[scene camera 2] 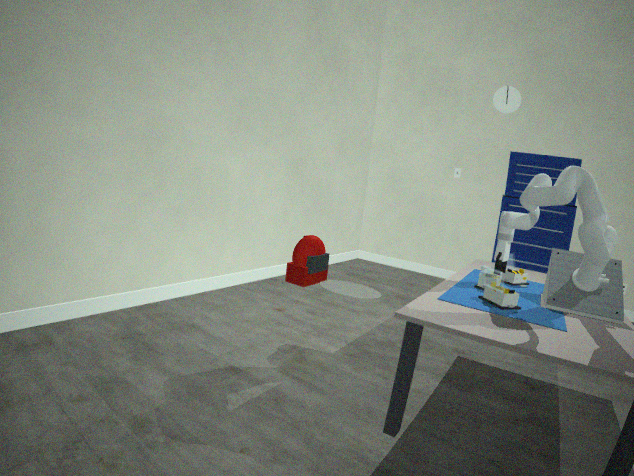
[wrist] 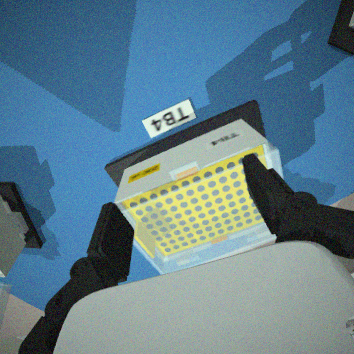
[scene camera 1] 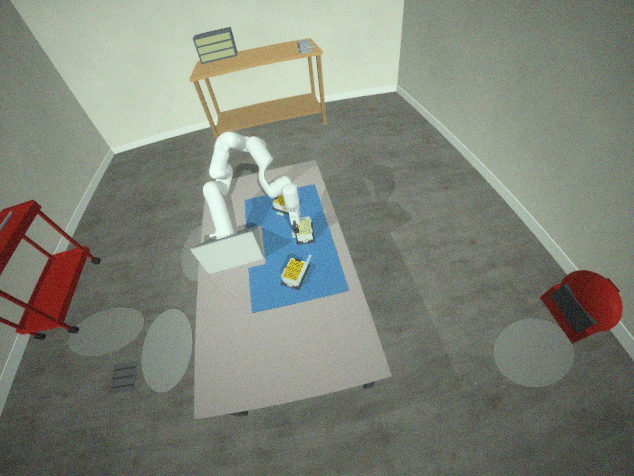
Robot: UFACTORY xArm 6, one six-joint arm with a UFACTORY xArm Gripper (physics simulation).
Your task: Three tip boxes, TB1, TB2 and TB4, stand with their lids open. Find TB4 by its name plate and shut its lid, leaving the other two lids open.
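Seen in the pictures: gripper, fingertip midpoint: [scene camera 2: 499,273] [wrist: 181,195] [scene camera 1: 296,226]; arm's base, link origin: [scene camera 2: 585,279] [scene camera 1: 226,236].
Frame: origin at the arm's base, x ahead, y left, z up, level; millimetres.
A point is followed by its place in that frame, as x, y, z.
TB4 [scene camera 1: 305,234] [scene camera 2: 488,279] stands on the blue mat. Its name plate [wrist: 169,118] @(363, -34, -130) reads TB4. In the wrist view its clear lid [wrist: 200,210] @(409, -47, -55) looks lowered over the pale yellow tip rack; whether it is fully seated I cannot tell. My gripper [scene camera 1: 295,228] @(390, -49, -54) [scene camera 2: 500,267] @(390, -49, -54) [wrist: 181,195] @(390, -49, -54) is open and low over TB4, fingers near its two ends, the right one overlapping the lid edge. A second box [scene camera 1: 293,271] [scene camera 2: 515,277] @(292, -242, -92) has its lid [scene camera 1: 308,260] @(372, -340, 11) raised. A third box [scene camera 1: 279,203] [scene camera 2: 501,296] @(381, 276, -88) is partly hidden by the arm in scene camera 1.
The blue mat [scene camera 1: 307,302] @(301, -478, -135) lies on the pale table [scene camera 1: 286,353] @(131, -685, -135). A grey-white panel [scene camera 1: 230,253] @(1, -120, -10) [scene camera 2: 558,286] @(123, 42, -46) stands tilted by the arm base. Parts of the neighbouring boxes [wrist: 11,235] @(341, -268, -111) [wrist: 345,31] @(391, 135, -124) show at the wrist view's left and upper right edges; their name plates are not readable.
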